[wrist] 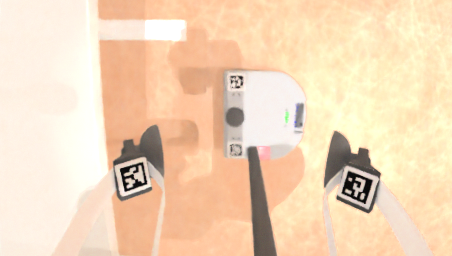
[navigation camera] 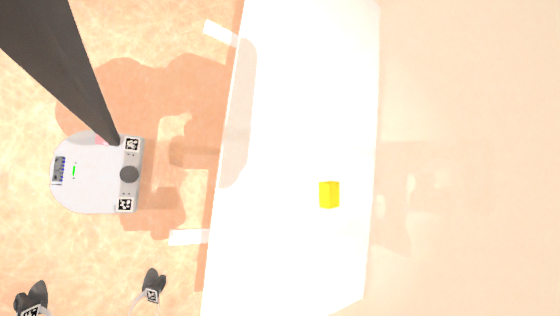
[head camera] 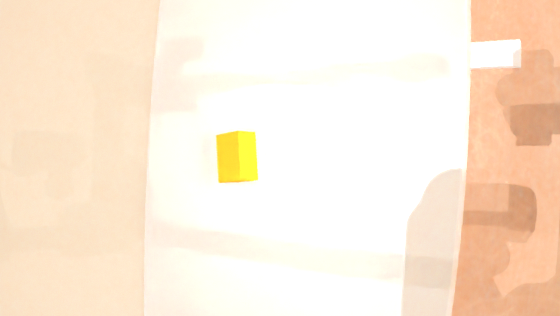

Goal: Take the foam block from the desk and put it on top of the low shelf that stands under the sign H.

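Where they show: gripper, fingertip midpoint: (navigation camera: 101,282); robot's base, link origin: (navigation camera: 128,172).
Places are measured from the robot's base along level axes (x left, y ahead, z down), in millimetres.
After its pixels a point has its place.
The foam block (head camera: 237,157) {x -6, y 583, z -765 mm} (navigation camera: 329,195) {x -7, y 582, z -765 mm} is yellow and stands on the white desk (head camera: 350,150) {x -21, y 377, z -720 mm} (navigation camera: 295,110) {x 268, y 438, z -720 mm} (wrist: 40,150), nearer the wall-side edge than the robot-side edge. My gripper (navigation camera: 95,289) {x -123, y -22, z -868 mm} (wrist: 243,147) {x -123, y -22, z -868 mm} is open and empty, its two dark fingertips wide apart. In the navigation camera view it is at the lower left, over the floor on the robot's side of the desk and well apart from the block. The block does not show in the wrist view. The low shelf and the sign H do not show in these views.
My wheeled base (navigation camera: 97,175) {x -13, y -110, z -160 mm} (wrist: 270,112) stands on the floor beside the desk, with the dark mast (navigation camera: 65,70) {x 117, y -51, z -1029 mm} (wrist: 261,210) rising from it. White desk feet (head camera: 496,54) (navigation camera: 189,236) (wrist: 165,30) stick out on the robot's side. A beige wall (head camera: 70,150) {x -13, y 981, z -918 mm} (navigation camera: 470,100) {x 386, y 998, z -1094 mm} is behind the desk.
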